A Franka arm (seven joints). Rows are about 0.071 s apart.
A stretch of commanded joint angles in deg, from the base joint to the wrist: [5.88, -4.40, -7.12, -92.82, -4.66, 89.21, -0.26]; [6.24, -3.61, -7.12, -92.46, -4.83, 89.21, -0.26]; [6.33, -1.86, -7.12, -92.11, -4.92, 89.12, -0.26]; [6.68, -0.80, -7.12, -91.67, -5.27, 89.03, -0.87]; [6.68, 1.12, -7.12, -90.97, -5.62, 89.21, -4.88]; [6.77, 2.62, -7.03, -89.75, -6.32, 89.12, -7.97]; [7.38, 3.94, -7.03, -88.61, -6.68, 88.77, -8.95]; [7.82, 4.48, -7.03, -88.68, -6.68, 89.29, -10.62]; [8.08, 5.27, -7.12, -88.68, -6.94, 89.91, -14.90]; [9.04, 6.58, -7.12, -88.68, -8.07, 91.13, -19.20]
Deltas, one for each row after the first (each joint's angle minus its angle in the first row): [0.36, 0.79, 0.00, 0.36, -0.17, 0.00, 0.00]; [0.45, 2.54, 0.00, 0.71, -0.26, -0.09, 0.00]; [0.80, 3.60, 0.00, 1.15, -0.61, -0.18, -0.61]; [0.80, 5.52, 0.00, 1.85, -0.96, 0.00, -4.62]; [0.89, 7.02, 0.09, 3.07, -1.66, -0.09, -7.71]; [1.50, 8.34, 0.09, 4.21, -2.02, -0.44, -8.69]; [1.94, 8.88, 0.09, 4.14, -2.02, 0.08, -10.36]; [2.20, 9.67, 0.00, 4.14, -2.28, 0.70, -14.64]; [3.16, 10.98, 0.00, 4.14, -3.41, 1.92, -18.94]
